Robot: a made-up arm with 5 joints.
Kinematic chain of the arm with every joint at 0, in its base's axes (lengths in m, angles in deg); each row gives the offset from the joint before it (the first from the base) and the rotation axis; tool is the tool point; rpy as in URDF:
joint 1: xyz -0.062 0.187 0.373 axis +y
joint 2: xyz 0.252 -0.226 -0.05 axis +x
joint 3: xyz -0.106 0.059 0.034 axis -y
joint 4: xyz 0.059 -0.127 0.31 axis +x
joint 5: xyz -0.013 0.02 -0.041 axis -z
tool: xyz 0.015 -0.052 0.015 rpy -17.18 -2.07 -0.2
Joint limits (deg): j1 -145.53..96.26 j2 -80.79..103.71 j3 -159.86..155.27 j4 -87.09..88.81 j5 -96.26..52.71
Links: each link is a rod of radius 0.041 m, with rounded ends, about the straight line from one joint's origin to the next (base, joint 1, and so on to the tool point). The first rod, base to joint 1, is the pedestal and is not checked.
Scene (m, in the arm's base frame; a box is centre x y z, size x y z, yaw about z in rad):
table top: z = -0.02
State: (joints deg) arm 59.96 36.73 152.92 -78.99 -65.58
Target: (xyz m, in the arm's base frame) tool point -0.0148 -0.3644 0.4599
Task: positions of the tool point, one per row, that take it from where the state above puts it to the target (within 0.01 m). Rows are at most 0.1 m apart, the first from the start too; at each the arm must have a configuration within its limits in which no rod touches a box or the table.
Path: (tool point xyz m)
1: -0.3006 -0.0347 0.3577
2: -0.2799 -0.0755 0.3960
3: -0.2536 -0.1237 0.4267
4: -0.2209 -0.1766 0.4490
5: -0.1810 -0.2308 0.4625
6: -0.1333 -0.2827 0.4678
7: -0.0777 -0.3284 0.4662
8: -0.0148 -0.3644 0.4599

